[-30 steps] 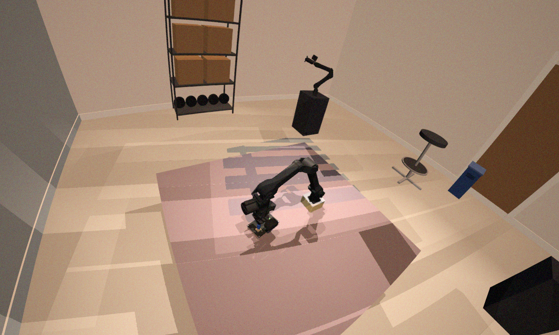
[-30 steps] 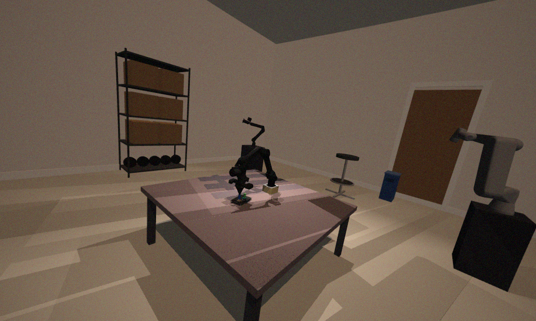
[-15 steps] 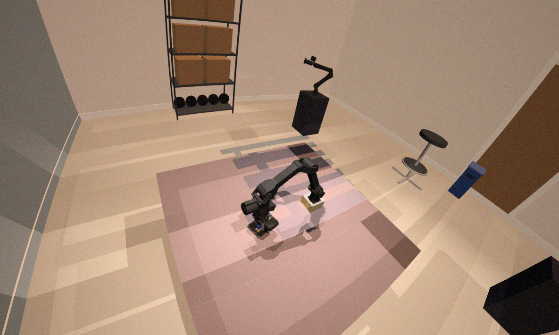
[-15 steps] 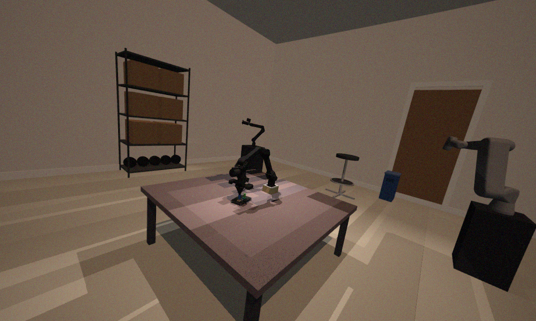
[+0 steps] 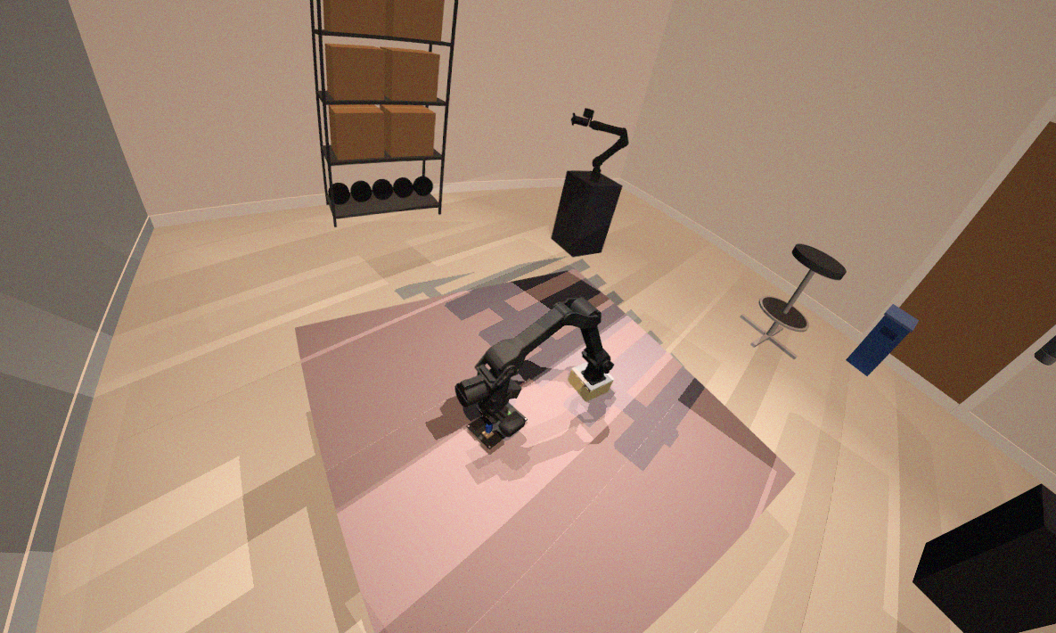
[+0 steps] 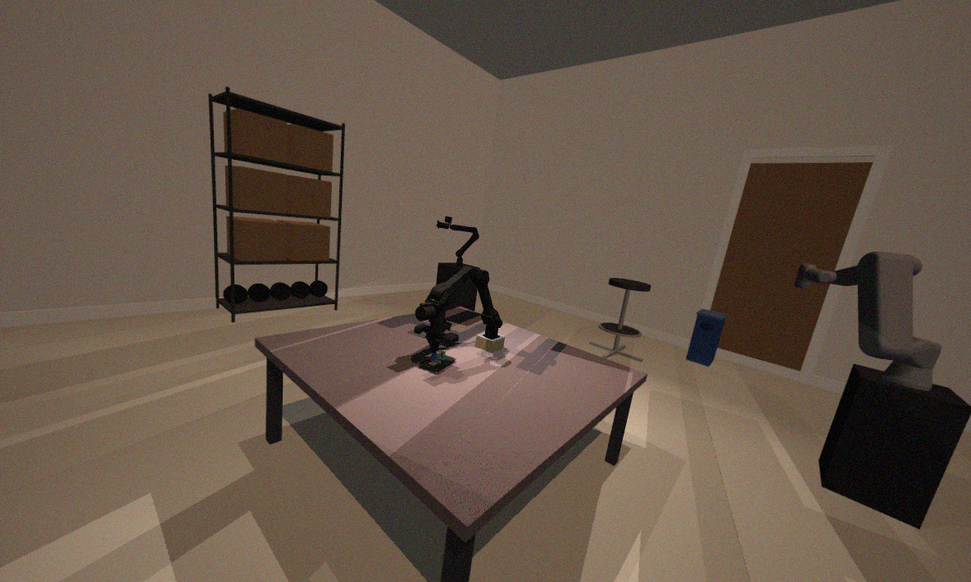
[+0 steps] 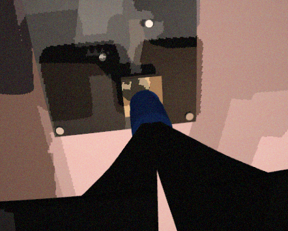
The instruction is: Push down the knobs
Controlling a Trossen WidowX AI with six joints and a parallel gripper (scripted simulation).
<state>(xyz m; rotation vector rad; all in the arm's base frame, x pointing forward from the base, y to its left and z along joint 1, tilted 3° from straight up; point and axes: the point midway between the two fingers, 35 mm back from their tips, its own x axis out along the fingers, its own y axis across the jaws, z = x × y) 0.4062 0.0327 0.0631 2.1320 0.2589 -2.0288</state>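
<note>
Right now my gripper tip is 10 mm above the blue knob. The rest, counted from my gripper tip: green knob: 70 mm behind, 20 mm to the right, 20 mm below.
</note>
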